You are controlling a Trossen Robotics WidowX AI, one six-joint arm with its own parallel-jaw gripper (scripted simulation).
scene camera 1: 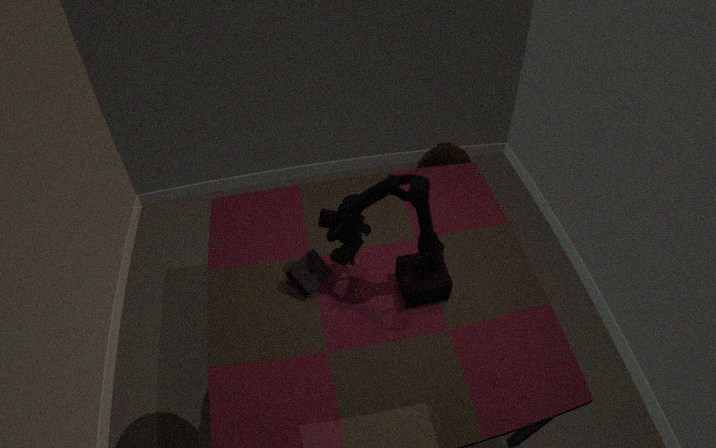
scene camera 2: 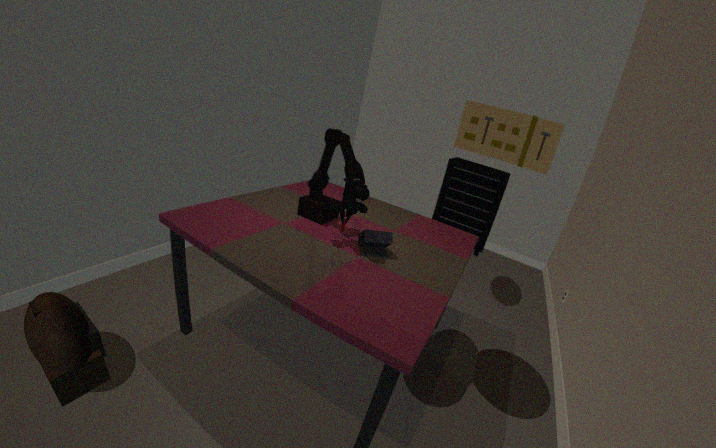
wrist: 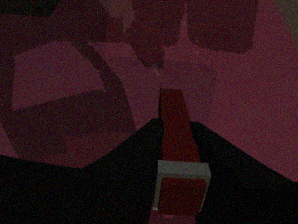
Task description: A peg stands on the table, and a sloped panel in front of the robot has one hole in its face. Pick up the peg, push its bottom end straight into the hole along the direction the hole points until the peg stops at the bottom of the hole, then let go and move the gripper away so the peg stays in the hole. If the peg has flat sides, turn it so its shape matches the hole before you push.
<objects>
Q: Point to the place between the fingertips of the gripper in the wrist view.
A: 174,130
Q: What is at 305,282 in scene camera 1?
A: A grey sloped panel.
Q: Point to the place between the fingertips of the gripper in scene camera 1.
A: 351,257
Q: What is the gripper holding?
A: A red flat-sided peg.
</objects>
